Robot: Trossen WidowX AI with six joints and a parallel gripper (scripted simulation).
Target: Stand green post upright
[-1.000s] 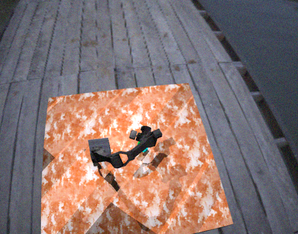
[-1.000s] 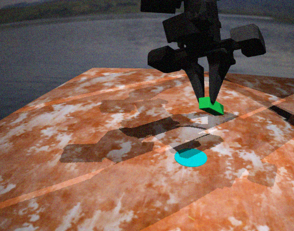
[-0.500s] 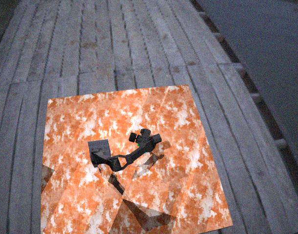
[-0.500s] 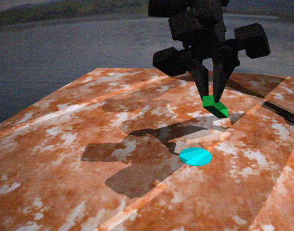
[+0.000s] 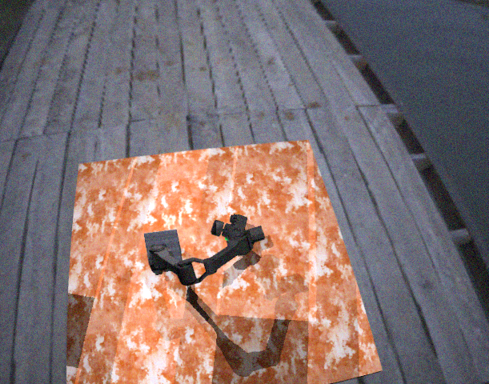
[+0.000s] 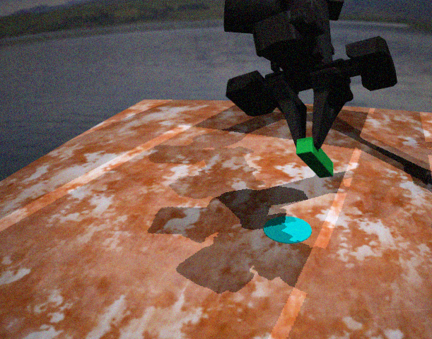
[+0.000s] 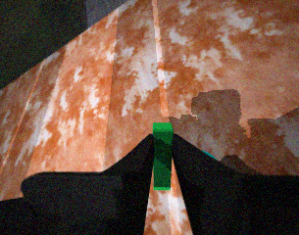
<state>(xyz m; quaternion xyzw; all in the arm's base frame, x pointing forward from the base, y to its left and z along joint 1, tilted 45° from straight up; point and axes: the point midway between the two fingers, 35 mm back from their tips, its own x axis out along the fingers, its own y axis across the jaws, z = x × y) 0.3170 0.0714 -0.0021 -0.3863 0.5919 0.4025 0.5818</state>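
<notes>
My gripper tip is 2 cm short of the cyan circle, 3 cm to the left of it and 12 cm above it. The rest, counted from my gripper tip: green post (1 cm behind, 1 cm to the right, 2 cm below).
</notes>
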